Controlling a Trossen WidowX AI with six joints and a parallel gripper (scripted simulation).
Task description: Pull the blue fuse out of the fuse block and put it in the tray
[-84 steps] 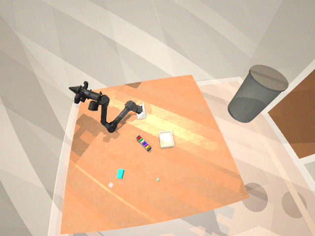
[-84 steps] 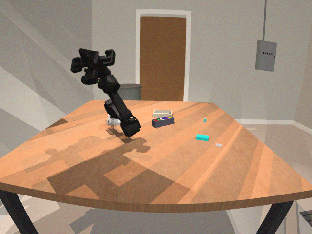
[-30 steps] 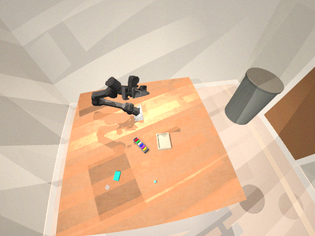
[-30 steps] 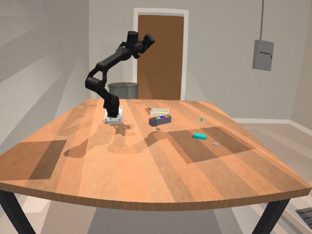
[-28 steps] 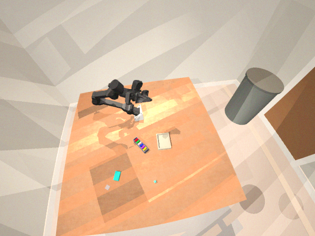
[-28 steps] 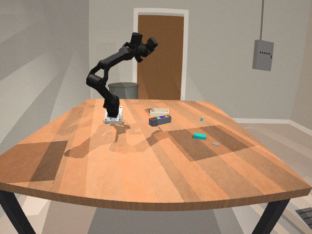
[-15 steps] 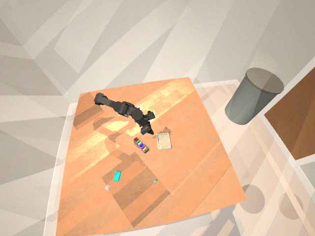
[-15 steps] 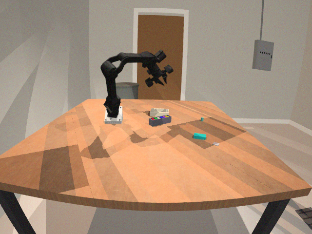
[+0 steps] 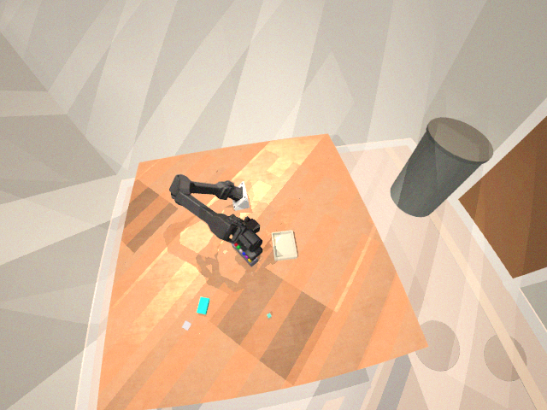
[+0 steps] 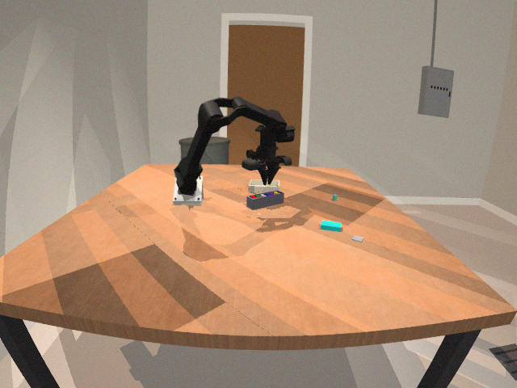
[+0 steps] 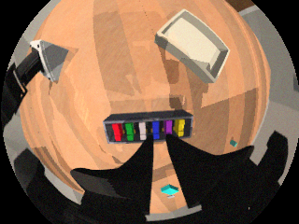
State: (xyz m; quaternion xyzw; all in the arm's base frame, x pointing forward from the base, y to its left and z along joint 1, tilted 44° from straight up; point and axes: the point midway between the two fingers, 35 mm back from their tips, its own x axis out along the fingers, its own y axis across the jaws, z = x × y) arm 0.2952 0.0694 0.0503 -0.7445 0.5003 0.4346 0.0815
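Right now my gripper tip is 50 mm above the blue fuse, 10 mm to the left of it and 10 mm short of it. Also, from my gripper tip: pale tray (170 mm to the left, 70 mm below, 10 mm behind); then small teal cube (280 mm ahead, 60 mm to the left, 60 mm below); then grey tile (280 mm to the right, 280 mm ahead, 70 mm below).
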